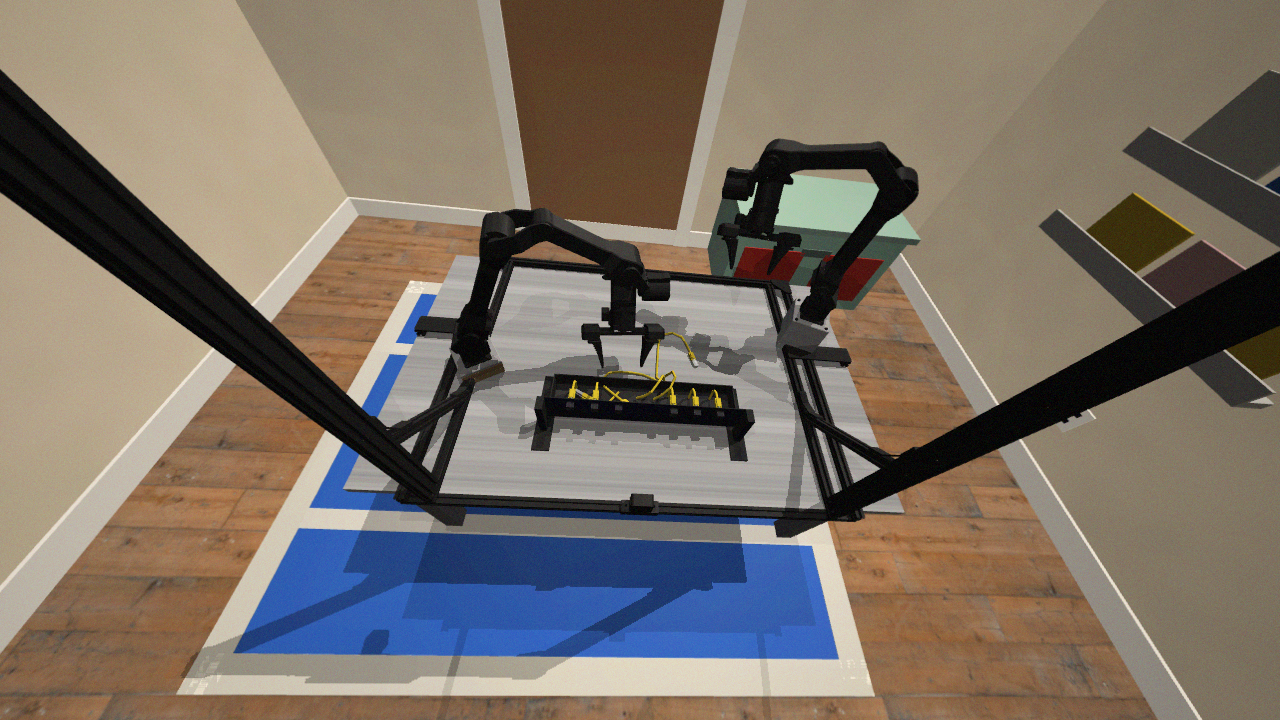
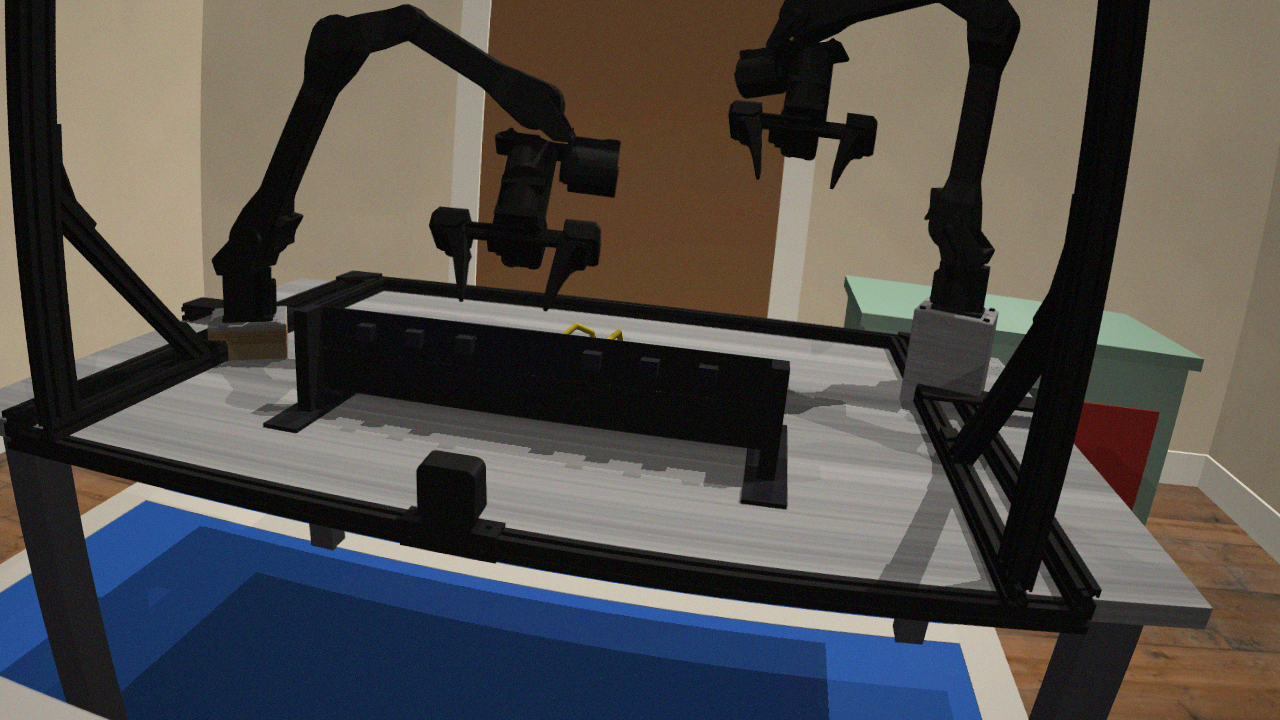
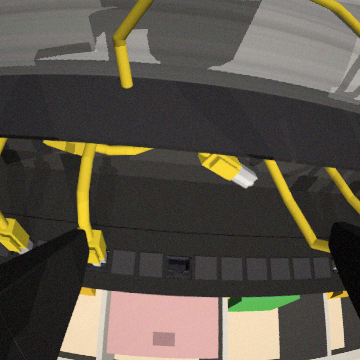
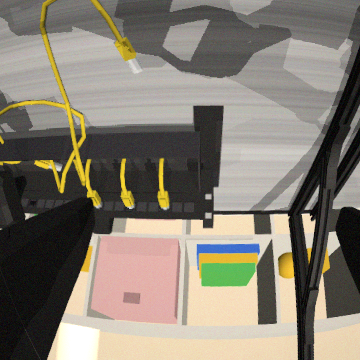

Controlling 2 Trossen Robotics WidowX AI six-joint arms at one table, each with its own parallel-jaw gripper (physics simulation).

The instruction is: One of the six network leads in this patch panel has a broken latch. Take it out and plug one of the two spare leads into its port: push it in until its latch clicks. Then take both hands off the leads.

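Frame: origin at the left arm's base, x ahead, y left, z up, level; metres.
Seen in the pictures: left gripper, between the fingertips: [image 1: 621, 367] [image 2: 502, 305] [image 3: 213, 240]; right gripper, between the fingertips: [image 1: 749, 272] [image 2: 794, 182] [image 4: 222, 216]; left arm's base, origin of its link: [image 1: 475, 354] [image 2: 248, 315]; right arm's base, origin of its link: [image 1: 812, 314] [image 2: 958, 309].
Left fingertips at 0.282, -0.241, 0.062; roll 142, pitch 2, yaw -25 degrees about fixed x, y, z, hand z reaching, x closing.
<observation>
Pixels of each thing's middle, then the offset from my left fingertips to it, as dx, dy, dz. "spot": a spot on its surface instead.
- black patch panel, middle of its body: [image 3: 274, 211] [image 2: 534, 378] [image 4: 63, 179] [image 1: 644, 406] +0.011, -0.094, -0.052
- right end, a spot on its surface: [image 4: 163, 199] spot: +0.161, -0.177, -0.012
- empty port, middle of its body: [image 3: 176, 269] [image 2: 465, 344] -0.056, -0.084, -0.017
- loose plug, a spot on its surface: [image 3: 220, 167] spot: -0.013, -0.053, -0.069
- yellow piece, a spot on its surface: [image 3: 70, 147] spot: -0.088, +0.001, -0.070
- loose lead's plug, a spot on its surface: [image 4: 125, 49] [image 1: 693, 354] spot: +0.239, -0.001, -0.094
- small black block, a spot on its surface: [image 2: 452, 488] [image 1: 644, 508] spot: -0.108, -0.286, -0.068
The black patch panel [image 1: 644, 411] [image 2: 537, 385] [image 3: 175, 110] [image 4: 150, 145] stands on the table. Several yellow leads are plugged in, among them one left of centre [image 3: 96, 247] and one near the right end [image 4: 163, 199]. An empty port [image 3: 178, 265] shows between them. A loose plug [image 3: 220, 167] with a clear tip lies inside the panel's trough; another yellow piece [image 3: 70, 147] beside it is partly hidden. A loose lead's plug [image 1: 691, 358] [image 4: 125, 49] lies on the table behind the panel. My left gripper [image 1: 622, 364] [image 2: 503, 304] is open above the panel. My right gripper [image 1: 752, 268] [image 2: 796, 182] is open, high at back right.
Yellow cables [image 1: 659, 360] loop over the panel's back edge. A black frame rail [image 1: 644, 505] [image 2: 716, 582] borders the table, with a small black block [image 1: 640, 503] [image 2: 452, 488] at its front. Tall frame posts [image 2: 1056, 358] rise at the sides. A green cabinet [image 1: 823, 210] stands behind right.
</observation>
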